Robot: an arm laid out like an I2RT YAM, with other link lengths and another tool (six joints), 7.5 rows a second.
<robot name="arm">
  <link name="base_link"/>
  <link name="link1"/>
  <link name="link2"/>
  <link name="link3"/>
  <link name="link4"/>
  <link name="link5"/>
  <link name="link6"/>
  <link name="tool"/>
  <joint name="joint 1" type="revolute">
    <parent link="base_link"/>
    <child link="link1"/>
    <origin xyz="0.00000 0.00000 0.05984" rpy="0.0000 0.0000 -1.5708"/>
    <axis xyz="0 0 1"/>
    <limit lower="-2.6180" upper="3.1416"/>
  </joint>
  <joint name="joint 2" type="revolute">
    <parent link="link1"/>
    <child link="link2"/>
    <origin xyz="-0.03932 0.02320 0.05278" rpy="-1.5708 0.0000 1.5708"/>
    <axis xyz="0 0 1"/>
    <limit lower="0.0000" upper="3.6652"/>
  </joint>
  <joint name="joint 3" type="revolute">
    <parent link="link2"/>
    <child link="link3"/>
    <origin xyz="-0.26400 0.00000 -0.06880" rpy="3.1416 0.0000 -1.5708"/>
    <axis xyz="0 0 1"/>
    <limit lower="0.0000" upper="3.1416"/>
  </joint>
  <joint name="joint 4" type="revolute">
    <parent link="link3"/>
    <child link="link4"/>
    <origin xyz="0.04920 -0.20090 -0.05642" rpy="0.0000 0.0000 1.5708"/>
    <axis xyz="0 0 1"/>
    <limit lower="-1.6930" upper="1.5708"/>
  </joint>
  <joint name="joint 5" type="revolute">
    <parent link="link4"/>
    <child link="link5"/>
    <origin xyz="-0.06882 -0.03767 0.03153" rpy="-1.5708 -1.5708 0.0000"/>
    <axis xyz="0 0 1"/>
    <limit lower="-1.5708" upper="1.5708"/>
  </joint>
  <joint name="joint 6" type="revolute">
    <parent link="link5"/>
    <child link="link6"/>
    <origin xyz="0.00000 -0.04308 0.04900" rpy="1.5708 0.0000 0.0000"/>
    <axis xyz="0 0 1"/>
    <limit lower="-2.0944" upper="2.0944"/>
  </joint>
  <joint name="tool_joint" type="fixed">
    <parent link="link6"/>
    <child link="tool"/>
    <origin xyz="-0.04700 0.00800 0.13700" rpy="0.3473 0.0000 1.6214"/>
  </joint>
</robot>
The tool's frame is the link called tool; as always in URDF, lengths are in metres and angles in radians.
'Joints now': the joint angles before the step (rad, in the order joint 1, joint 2, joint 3, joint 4, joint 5, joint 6). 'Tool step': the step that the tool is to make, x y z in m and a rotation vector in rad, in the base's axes. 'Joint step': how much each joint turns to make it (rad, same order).
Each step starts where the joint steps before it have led.
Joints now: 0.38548, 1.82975, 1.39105, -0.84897, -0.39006, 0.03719
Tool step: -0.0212, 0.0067, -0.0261, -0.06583, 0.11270, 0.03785
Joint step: 0.05197, 0.07352, 0.00003, -0.05198, 0.01795, 0.01116
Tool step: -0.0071, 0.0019, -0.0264, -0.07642, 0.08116, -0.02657
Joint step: 0.03271, 0.07459, 0.00022, -0.01188, 0.03966, 0.05865
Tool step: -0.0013, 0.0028, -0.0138, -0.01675, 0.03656, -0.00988
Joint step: 0.00899, 0.04608, -0.00023, 0.01268, -0.00078, 0.02004
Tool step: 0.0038, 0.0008, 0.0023, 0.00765, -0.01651, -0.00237
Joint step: -0.00280, -0.00542, 0.00403, 0.00856, 0.00078, -0.00050
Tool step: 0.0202, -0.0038, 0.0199, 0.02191, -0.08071, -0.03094
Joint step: -0.02938, -0.04475, 0.03744, -0.00017, 0.01641, -0.00001
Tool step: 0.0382, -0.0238, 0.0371, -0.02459, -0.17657, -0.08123
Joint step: -0.06198, -0.09528, 0.06204, -0.00592, 0.09571, -0.00094
